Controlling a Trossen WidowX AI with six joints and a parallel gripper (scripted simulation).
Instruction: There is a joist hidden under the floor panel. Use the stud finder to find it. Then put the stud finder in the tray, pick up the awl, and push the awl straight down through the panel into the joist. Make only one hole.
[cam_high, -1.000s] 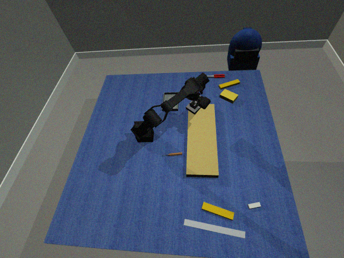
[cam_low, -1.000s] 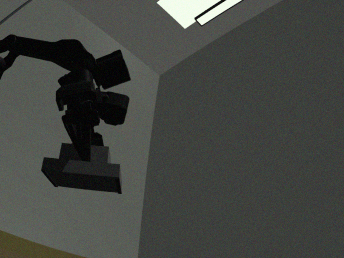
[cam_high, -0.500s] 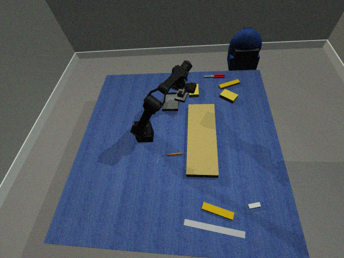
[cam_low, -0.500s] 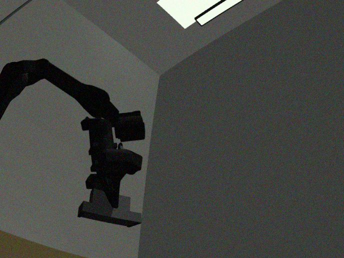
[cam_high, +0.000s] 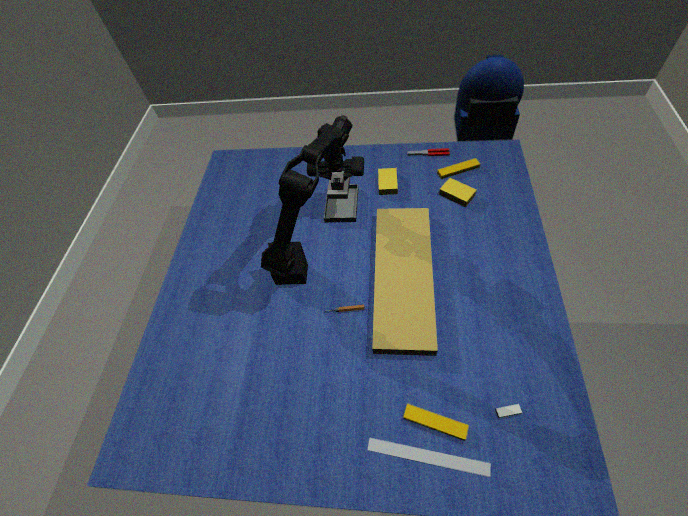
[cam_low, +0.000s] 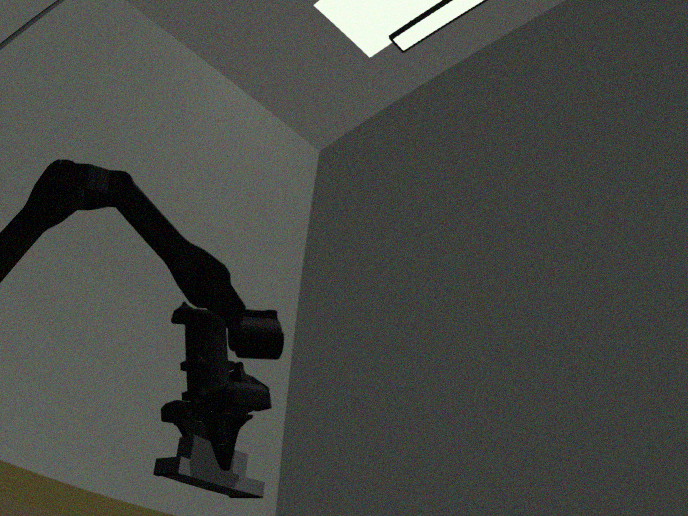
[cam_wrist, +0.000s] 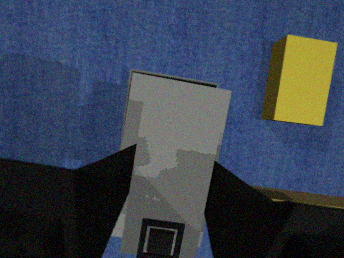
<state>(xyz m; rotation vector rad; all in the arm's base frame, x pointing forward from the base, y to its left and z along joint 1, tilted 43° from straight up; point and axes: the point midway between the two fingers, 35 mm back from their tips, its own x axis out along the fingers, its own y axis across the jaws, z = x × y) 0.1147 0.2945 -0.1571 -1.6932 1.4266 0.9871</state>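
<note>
Right now the square light is 40 mm to the right of my gripper tip and 30 mm above it. Also, from my gripper tip: stud finder 20 mm to the right, 20 mm above; orange-handled awl 70 mm ahead, 440 mm to the right, 120 mm below; grey tray 10 mm to the right, 110 mm below.
</note>
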